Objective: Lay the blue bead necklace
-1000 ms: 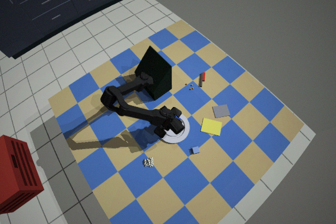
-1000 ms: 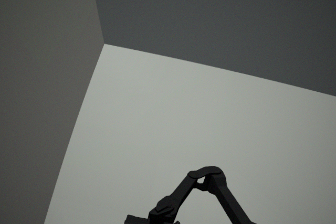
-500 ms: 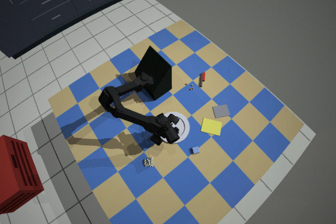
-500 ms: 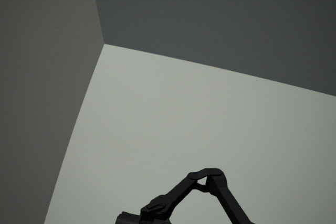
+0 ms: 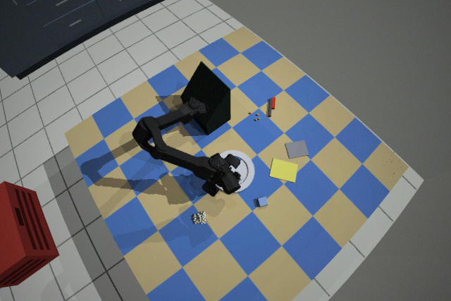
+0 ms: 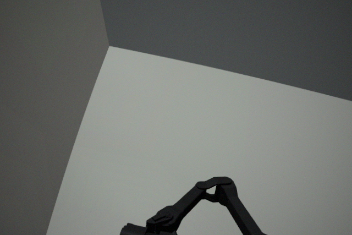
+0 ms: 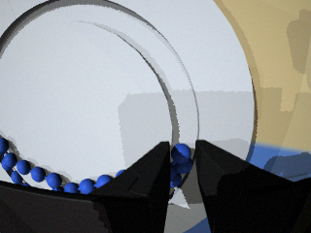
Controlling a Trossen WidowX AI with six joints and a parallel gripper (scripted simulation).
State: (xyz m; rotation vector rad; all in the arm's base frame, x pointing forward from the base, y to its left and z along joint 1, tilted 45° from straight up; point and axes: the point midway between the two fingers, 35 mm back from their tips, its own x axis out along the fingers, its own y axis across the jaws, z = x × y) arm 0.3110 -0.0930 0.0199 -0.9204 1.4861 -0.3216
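The round white bead board is 1 cm behind my gripper tip, 6 cm to the left of it and 1 cm below it. From my gripper tip the other things lie so: small blue cube (18 cm ahead, 10 cm to the left, 1 cm below); grey square (6 cm ahead, 38 cm to the left, 1 cm below); yellow pad (11 cm ahead, 26 cm to the left, 1 cm below).
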